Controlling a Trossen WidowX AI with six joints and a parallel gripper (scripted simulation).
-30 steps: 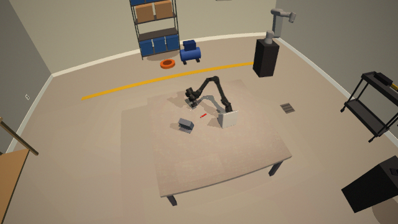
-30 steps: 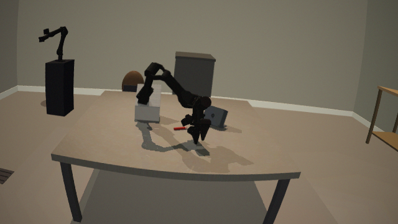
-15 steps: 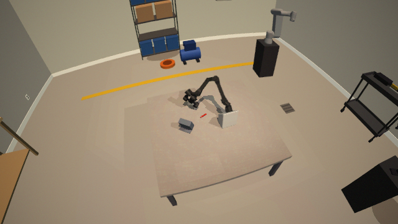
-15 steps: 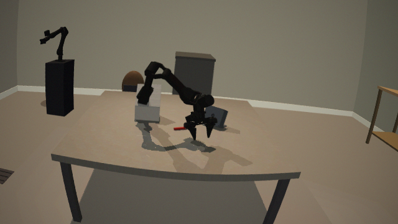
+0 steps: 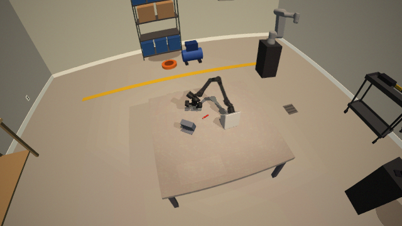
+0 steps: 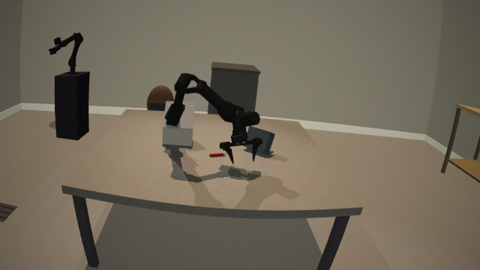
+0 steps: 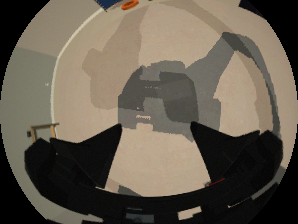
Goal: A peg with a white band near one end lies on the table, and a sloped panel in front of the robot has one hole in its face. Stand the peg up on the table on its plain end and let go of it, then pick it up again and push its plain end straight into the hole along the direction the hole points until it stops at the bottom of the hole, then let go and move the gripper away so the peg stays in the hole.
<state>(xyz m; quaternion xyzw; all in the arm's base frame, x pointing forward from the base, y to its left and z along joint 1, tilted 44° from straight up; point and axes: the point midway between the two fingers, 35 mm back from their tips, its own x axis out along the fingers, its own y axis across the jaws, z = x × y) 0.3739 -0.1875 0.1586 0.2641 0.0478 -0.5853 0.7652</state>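
Right now the red peg is 150 mm to the left of my gripper tip, 110 mm behind it and 30 mm below it. Round my gripper tip: dark sloped panel: 270 mm to the left, 80 mm ahead, 20 mm above.
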